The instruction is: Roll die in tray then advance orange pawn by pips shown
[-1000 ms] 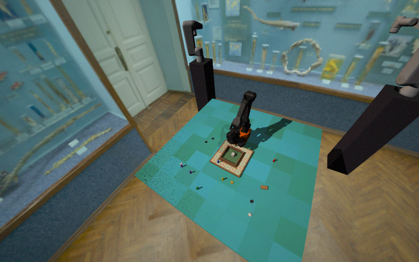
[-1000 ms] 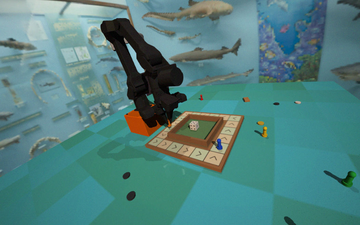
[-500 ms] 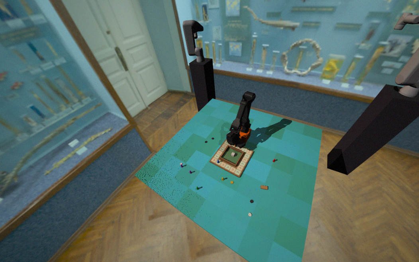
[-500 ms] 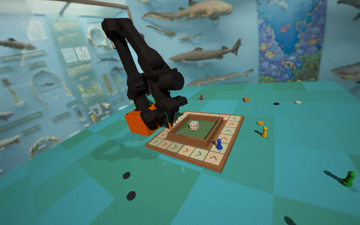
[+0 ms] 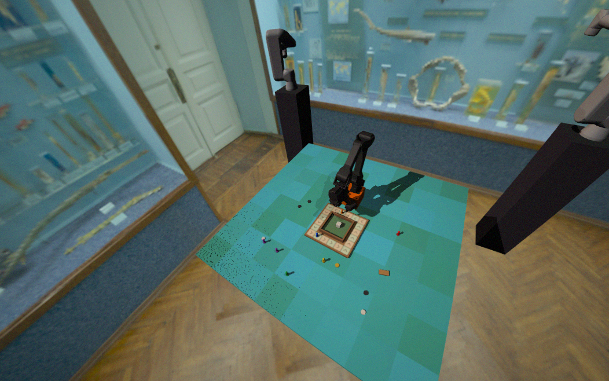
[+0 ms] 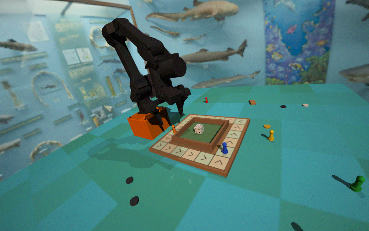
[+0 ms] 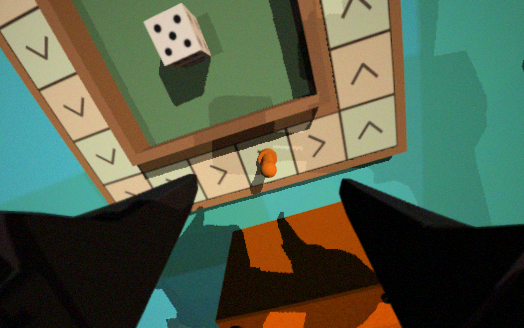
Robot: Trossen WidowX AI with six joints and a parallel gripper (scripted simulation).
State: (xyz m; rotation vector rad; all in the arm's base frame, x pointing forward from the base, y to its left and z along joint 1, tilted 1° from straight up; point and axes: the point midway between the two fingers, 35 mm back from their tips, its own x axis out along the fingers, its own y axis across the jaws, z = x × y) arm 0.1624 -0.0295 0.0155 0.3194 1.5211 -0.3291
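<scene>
The orange pawn lies 40 mm below my gripper tip. The rest, counted from my gripper tip: white die (100 mm ahead, 20 mm to the left, 40 mm below); yellow pawn (330 mm ahead, 40 mm to the left, 60 mm below); blue pawn (220 mm ahead, 60 mm to the right, 40 mm below).
</scene>
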